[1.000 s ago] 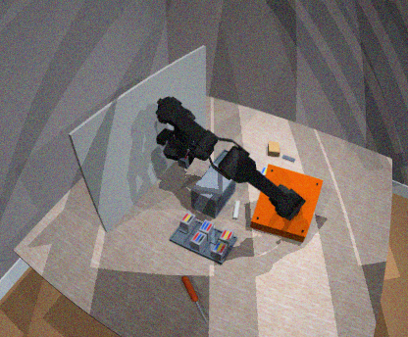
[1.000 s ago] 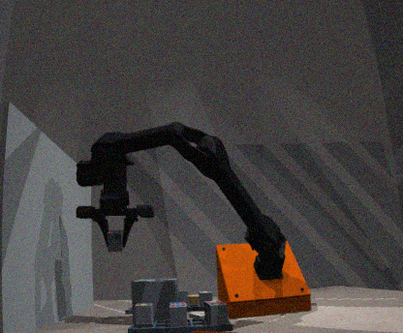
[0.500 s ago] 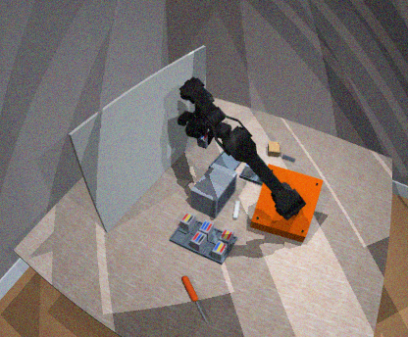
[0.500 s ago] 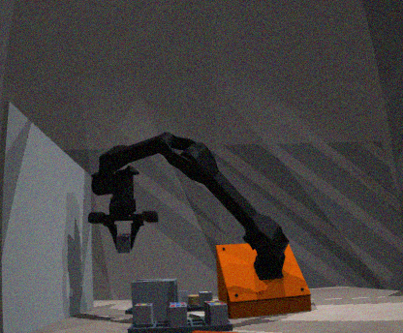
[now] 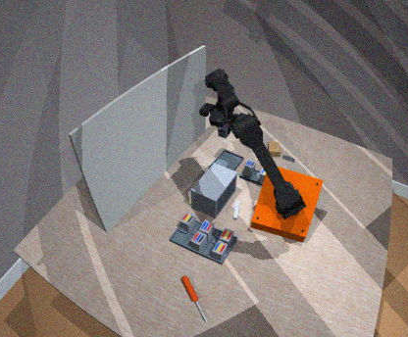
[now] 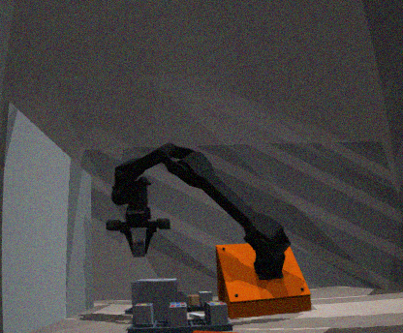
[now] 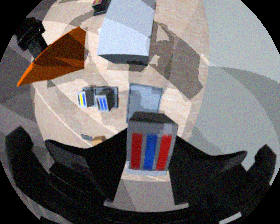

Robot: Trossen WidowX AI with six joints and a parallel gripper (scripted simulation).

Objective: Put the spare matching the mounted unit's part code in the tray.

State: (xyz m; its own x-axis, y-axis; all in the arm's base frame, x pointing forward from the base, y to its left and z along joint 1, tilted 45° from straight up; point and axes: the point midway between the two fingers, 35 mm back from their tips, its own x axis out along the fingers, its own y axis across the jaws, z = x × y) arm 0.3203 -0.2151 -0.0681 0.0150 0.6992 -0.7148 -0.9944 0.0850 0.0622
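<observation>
Now: gripper tip 10 mm past the dark grey tray, 20 mm to the left of it and 170 mm above it. The rest, counted from my gripper tip: mounted unit (30 mm behind, 190 mm to the left, 120 mm below); tall grey panel (220 mm ahead, 150 mm to the left, 50 mm above); blue-striped spare (120 mm behind, 10 mm to the left, 130 mm below).
</observation>
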